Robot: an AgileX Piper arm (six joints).
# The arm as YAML. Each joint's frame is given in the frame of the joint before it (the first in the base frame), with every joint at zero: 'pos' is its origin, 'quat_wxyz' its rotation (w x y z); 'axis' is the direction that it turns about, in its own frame. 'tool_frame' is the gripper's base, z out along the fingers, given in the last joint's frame.
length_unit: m
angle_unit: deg
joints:
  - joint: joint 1
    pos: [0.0, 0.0, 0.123]
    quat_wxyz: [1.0, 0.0, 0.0, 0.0]
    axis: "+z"
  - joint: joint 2
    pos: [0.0, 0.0, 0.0]
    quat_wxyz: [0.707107, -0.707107, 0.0, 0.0]
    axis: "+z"
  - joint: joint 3
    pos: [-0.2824, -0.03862, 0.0]
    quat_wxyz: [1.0, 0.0, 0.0, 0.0]
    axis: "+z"
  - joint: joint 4
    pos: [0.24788, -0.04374, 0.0]
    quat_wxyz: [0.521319, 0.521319, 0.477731, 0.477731]
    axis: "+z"
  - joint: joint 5
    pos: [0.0, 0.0, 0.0]
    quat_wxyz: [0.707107, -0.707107, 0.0, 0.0]
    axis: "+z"
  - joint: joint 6
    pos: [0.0, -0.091, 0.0]
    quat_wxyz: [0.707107, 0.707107, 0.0, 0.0]
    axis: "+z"
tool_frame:
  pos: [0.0, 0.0, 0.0]
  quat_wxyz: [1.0, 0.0, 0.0, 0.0]
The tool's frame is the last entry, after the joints.
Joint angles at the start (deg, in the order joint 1, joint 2, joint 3, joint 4, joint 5, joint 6):
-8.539 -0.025 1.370 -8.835 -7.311 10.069
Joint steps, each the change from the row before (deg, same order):
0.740 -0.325 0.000 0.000 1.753 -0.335
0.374 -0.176 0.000 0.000 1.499 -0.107
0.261 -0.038 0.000 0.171 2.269 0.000
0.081 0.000 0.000 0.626 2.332 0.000
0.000 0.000 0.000 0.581 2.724 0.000
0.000 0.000 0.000 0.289 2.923 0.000
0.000 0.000 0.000 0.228 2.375 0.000
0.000 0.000 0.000 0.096 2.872 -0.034
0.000 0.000 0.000 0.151 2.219 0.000
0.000 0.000 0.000 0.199 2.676 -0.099
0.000 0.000 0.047 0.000 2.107 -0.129
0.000 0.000 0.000 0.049 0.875 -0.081
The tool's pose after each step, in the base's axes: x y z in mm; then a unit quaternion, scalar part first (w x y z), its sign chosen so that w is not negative. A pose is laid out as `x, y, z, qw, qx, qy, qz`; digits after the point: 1 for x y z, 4 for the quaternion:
55.4, -6.2, 214.2, 0.7620, 0.0436, 0.6449, -0.0408
55.5, -6.2, 212.0, 0.7546, 0.0430, 0.6536, -0.0400
55.8, -6.6, 208.5, 0.7419, 0.0457, 0.6678, -0.0386
56.1, -7.1, 204.9, 0.7284, 0.0522, 0.6822, -0.0354
56.2, -7.7, 200.6, 0.7122, 0.0593, 0.6987, -0.0331
56.1, -8.2, 196.0, 0.6942, 0.0647, 0.7161, -0.0326
55.8, -8.6, 192.2, 0.6792, 0.0690, 0.7299, -0.0322
55.3, -9.0, 187.7, 0.6607, 0.0729, 0.7464, -0.0331
54.7, -9.3, 184.3, 0.6461, 0.0764, 0.7587, -0.0330
53.9, -9.6, 180.1, 0.6282, 0.0800, 0.7732, -0.0333
53.1, -9.9, 176.6, 0.6135, 0.0817, 0.7847, -0.0349
52.7, -10.0, 175.3, 0.6074, 0.0824, 0.7893, -0.0353

